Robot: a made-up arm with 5 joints.
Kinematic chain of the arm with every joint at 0, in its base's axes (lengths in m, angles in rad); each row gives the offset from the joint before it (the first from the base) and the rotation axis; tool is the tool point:
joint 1: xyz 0 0 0.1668 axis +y
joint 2: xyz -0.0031 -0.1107 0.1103 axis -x
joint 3: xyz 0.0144 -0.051 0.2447 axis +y
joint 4: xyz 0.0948 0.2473 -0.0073 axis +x
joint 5: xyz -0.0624 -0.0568 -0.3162 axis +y
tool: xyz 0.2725 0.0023 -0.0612
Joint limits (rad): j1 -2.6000..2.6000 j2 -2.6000..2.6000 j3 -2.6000..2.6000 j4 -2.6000..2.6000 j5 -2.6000..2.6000
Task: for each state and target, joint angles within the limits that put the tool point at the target. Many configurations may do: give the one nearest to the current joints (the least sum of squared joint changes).
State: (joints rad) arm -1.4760 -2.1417 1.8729 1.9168 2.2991
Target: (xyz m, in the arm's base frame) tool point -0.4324 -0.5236 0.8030
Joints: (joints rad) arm -0.9724 -1.7441 1.9467 2.1419 2.0759
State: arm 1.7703 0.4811 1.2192 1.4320 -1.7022
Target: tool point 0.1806 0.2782 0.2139
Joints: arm 1.7058 0.7131 1.2986 1.5334 -2.1937
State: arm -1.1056 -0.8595 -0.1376 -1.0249 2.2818
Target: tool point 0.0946 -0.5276 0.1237
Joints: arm -1.3363 -1.0395 -0.0902 -1.5076 1.5769
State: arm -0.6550 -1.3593 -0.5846 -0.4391 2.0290
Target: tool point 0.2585 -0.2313 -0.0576
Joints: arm 0.0519 -1.5204 -1.0620 -0.9776 1.4544
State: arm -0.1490 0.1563 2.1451 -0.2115 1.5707
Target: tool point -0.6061 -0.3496 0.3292
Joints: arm -0.5043 -0.1956 1.8618 -0.5711 1.4024
